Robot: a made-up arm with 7 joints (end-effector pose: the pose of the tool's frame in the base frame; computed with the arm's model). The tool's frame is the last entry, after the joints. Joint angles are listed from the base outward.
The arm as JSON. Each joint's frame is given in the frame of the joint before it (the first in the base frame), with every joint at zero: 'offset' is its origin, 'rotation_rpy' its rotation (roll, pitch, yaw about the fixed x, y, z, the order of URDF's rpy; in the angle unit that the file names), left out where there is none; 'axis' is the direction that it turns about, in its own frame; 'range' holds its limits. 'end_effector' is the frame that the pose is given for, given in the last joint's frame.
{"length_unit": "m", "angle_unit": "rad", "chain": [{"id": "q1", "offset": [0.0, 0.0, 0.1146], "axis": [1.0, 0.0, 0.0], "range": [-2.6, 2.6]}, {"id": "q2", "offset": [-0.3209, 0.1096, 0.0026], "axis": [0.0, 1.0, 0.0], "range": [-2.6, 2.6]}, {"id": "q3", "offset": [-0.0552, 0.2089, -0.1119], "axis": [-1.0, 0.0, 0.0], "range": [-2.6, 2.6]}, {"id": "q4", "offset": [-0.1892, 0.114, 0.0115], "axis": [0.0, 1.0, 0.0], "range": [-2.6, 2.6]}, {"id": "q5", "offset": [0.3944, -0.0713, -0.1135], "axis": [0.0, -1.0, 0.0], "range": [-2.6, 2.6]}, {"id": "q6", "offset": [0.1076, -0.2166, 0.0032], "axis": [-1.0, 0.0, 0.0], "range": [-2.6, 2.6]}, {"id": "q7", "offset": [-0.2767, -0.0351, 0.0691], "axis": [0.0, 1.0, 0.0], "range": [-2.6, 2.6]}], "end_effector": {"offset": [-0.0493, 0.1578, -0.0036]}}
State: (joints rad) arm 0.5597 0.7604 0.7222 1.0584 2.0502 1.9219 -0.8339
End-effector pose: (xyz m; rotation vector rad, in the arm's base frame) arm -0.7476 -0.0818 -0.1947 -1.7647 -1.2617 0.7425
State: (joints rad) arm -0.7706 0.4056 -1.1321 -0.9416 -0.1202 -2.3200 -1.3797
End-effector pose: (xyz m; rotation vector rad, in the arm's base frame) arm -0.5204 -0.1266 -0.0607 2.4614 -1.3094 -1.3619
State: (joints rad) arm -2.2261 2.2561 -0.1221 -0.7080 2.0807 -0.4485 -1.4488
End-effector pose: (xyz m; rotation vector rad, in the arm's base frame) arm -0.5410 -0.2727 0.0206 -1.0798 -1.1535 1.8059
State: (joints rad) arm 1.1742 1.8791 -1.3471 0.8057 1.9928 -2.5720 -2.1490
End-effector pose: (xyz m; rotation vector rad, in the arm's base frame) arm -0.7537 0.0016 0.8793 0.6370 -0.3147 2.4542
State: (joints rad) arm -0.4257 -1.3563 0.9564 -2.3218 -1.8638 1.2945 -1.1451
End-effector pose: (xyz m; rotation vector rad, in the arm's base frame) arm -0.5344 0.1628 -0.5228 2.2546 1.3139 0.0776
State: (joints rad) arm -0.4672 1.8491 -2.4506 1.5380 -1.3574 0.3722 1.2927
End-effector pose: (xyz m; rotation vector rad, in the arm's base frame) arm -0.0983 0.5690 -0.0680 -1.1971 -0.8194 -2.6336
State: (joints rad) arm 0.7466 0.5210 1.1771 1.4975 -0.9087 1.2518 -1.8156
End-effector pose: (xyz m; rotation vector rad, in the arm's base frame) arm -0.6119 0.0127 0.2221 0.3370 1.1440 1.2366
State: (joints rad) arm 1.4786 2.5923 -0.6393 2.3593 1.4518 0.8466 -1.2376
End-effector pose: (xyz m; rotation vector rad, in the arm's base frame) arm 0.2205 -0.5712 0.4786 1.6106 1.7418 1.5398
